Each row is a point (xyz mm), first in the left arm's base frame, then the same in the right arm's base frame.
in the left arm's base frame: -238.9 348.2 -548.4
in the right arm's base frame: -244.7 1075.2 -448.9
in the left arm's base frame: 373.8 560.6 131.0
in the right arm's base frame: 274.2 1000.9 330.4
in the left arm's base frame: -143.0 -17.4 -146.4
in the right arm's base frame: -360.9 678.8 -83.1
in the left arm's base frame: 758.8 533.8 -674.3
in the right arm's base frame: 757.4 875.0 -409.9
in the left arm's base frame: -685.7 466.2 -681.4
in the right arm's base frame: -586.9 1361.2 -628.9
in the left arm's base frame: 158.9 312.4 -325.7
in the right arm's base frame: 67.0 878.8 -178.0
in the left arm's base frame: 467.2 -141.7 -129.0
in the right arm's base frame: 148.6 331.4 5.6
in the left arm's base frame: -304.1 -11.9 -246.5
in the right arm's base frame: -488.6 750.6 -203.6
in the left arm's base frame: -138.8 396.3 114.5
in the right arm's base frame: -251.6 1044.7 222.5
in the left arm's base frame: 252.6 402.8 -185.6
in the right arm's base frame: 161.2 918.9 -16.4
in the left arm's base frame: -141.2 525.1 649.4
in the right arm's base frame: -300.4 1134.7 763.1
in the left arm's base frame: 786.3 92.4 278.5
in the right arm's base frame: 454.6 403.8 478.7
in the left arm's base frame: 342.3 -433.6 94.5
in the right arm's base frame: -111.3 96.8 173.4
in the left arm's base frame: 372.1 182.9 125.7
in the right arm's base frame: 135.6 653.1 280.6
